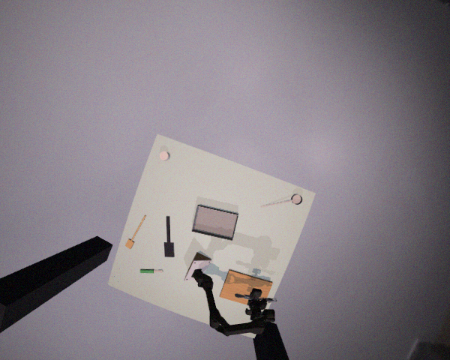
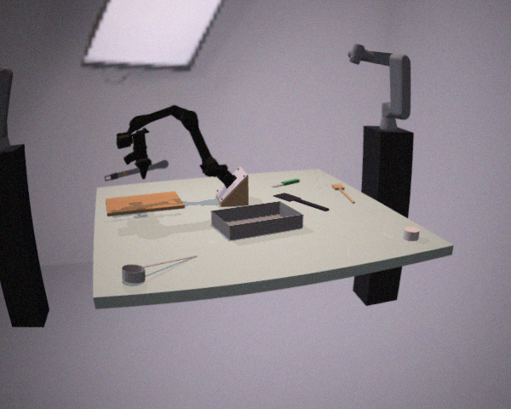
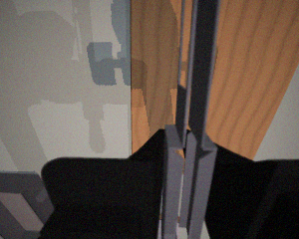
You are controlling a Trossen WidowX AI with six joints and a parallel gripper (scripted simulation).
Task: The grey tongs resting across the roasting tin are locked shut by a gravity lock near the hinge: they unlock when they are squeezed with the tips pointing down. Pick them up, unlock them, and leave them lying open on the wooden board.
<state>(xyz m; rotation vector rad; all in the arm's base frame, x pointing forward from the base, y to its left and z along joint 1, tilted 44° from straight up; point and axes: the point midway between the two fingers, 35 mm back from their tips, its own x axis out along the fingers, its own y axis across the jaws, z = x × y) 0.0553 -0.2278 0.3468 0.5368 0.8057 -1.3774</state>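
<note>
The wooden board lies 13 cm below my gripper tip, 6 cm behind it and 1 cm to the right of it. Also, from my gripper tip: black spatula 70 cm to the left, 14 cm below, 4 cm ahead; green-handled tool 71 cm to the left, 25 cm behind, 13 cm below; roasting tin 44 cm to the left, 33 cm ahead, 11 cm below.
</note>
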